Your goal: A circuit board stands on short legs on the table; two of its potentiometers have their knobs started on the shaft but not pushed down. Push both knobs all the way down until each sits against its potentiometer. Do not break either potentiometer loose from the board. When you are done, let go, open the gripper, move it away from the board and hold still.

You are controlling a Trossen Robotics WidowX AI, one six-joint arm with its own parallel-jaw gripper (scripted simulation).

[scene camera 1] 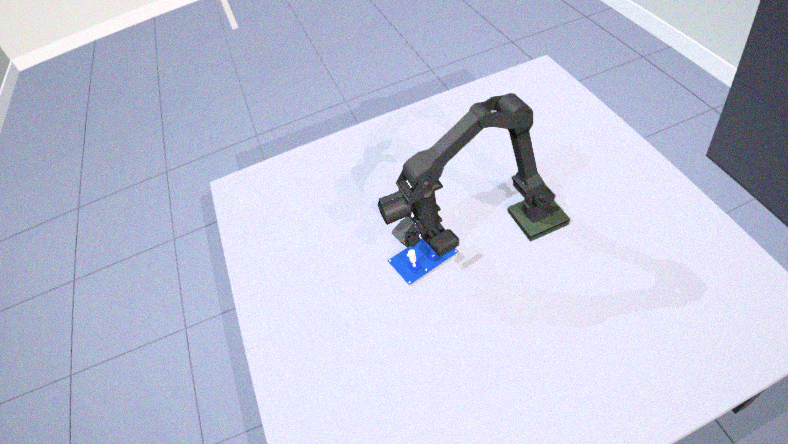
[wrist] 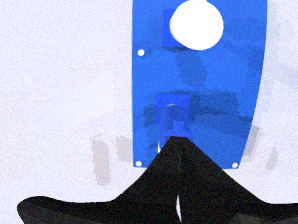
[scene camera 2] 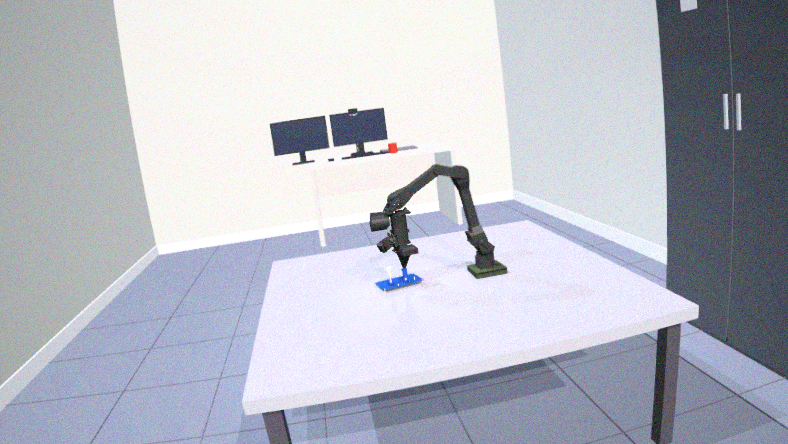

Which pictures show my gripper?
Scene camera 1, the wrist view and scene camera 2: all of them.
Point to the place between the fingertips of my gripper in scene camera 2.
404, 268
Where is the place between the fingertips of my gripper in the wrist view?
177, 144
